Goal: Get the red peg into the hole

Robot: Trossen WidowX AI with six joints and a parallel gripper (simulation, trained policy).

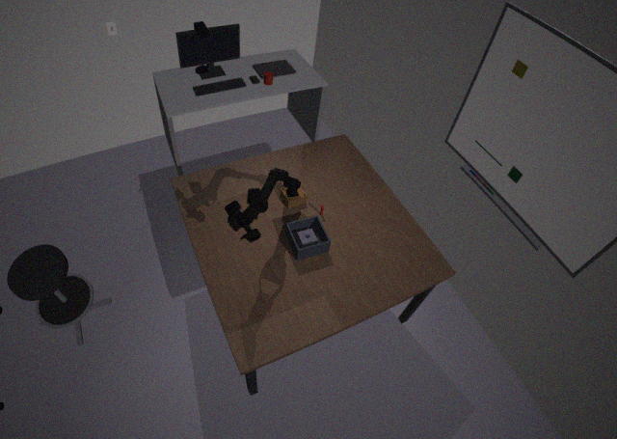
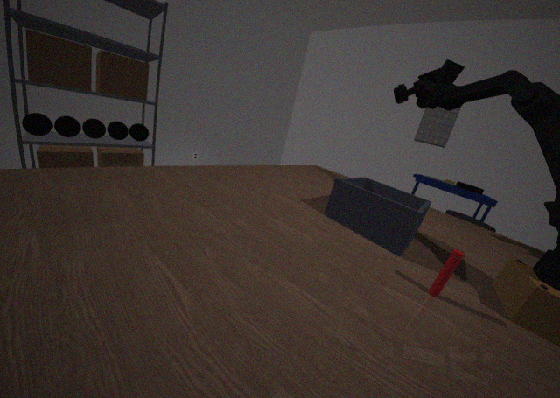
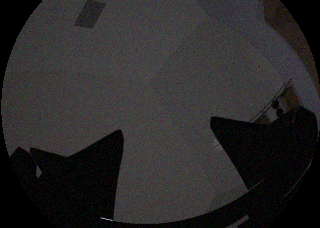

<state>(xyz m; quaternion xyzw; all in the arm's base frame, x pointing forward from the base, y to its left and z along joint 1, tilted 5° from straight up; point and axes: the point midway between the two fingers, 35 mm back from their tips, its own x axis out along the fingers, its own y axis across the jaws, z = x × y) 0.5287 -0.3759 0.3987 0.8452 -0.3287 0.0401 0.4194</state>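
Now: the red peg 380 mm behind my gripper tip, 550 mm to the left of it and 460 mm below it. Round my gripper tip: plate (200 mm behind, 410 mm to the left, 450 mm below); blue box (200 mm behind, 410 mm to the left, 470 mm below).
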